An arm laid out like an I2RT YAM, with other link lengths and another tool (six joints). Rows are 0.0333 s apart.
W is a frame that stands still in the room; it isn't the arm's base.
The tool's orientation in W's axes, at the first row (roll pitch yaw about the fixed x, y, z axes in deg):
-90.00 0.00 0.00
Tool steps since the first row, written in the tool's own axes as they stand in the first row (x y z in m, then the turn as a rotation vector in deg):
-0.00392 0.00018 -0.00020 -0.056 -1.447 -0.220
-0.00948 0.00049 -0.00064 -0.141 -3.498 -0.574
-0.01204 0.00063 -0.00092 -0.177 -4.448 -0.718
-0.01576 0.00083 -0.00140 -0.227 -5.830 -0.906
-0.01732 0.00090 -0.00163 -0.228 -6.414 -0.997
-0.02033 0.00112 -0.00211 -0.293 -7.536 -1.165
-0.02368 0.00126 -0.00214 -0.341 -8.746 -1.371
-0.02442 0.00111 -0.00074 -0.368 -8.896 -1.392
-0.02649 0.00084 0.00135 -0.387 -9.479 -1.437
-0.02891 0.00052 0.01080 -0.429 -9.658 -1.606
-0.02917 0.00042 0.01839 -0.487 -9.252 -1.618
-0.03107 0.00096 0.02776 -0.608 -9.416 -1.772
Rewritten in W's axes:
-0.00392 -0.00020 -0.00018 -0.056 -0.220 1.447
-0.00948 -0.00064 -0.00049 -0.141 -0.574 3.498
-0.01204 -0.00092 -0.00063 -0.177 -0.718 4.448
-0.01576 -0.00140 -0.00083 -0.227 -0.906 5.830
-0.01732 -0.00163 -0.00090 -0.228 -0.997 6.414
-0.02033 -0.00211 -0.00112 -0.293 -1.165 7.536
-0.02368 -0.00214 -0.00126 -0.341 -1.371 8.746
-0.02442 -0.00074 -0.00111 -0.368 -1.392 8.896
-0.02649 0.00135 -0.00084 -0.387 -1.437 9.479
-0.02891 0.01080 -0.00052 -0.429 -1.606 9.658
-0.02917 0.01839 -0.00042 -0.487 -1.618 9.252
-0.03107 0.02776 -0.00096 -0.608 -1.772 9.416

